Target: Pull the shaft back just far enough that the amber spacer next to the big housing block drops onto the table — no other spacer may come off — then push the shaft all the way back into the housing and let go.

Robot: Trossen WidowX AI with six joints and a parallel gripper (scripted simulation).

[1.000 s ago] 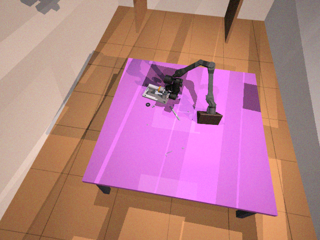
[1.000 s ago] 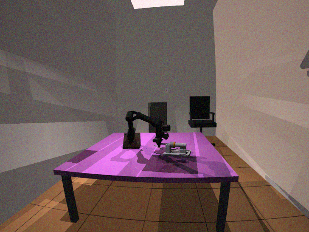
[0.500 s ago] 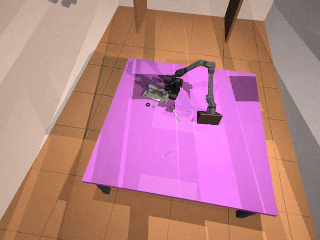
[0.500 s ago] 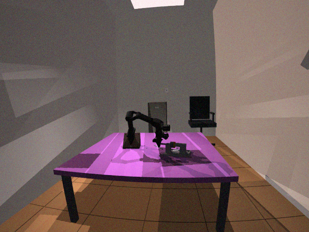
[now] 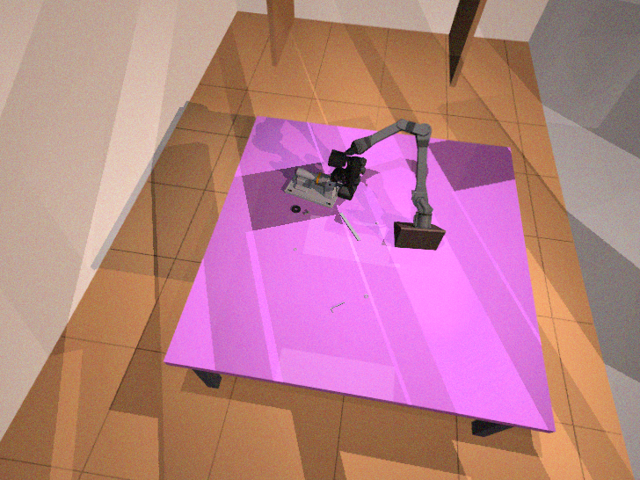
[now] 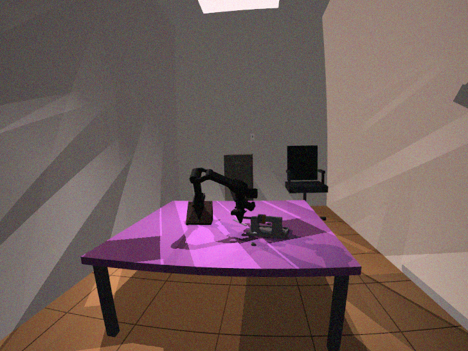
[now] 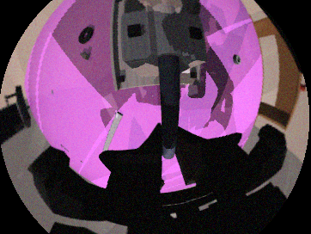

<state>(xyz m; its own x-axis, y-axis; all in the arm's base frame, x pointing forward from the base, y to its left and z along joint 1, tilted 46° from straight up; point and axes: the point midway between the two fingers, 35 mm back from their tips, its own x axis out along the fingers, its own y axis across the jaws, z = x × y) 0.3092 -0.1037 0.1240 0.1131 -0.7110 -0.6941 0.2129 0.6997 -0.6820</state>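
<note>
The thin dark shaft is 70 mm ahead of my gripper tip, 30 mm above it and 20 mm to the right of it. Round my gripper tip: grey support block: 170 mm ahead, 40 mm to the right; metal strip: 140 mm to the left, 40 mm below, 20 mm behind; amber spacer: 140 mm ahead, 30 mm to the right, 30 mm above.
</note>
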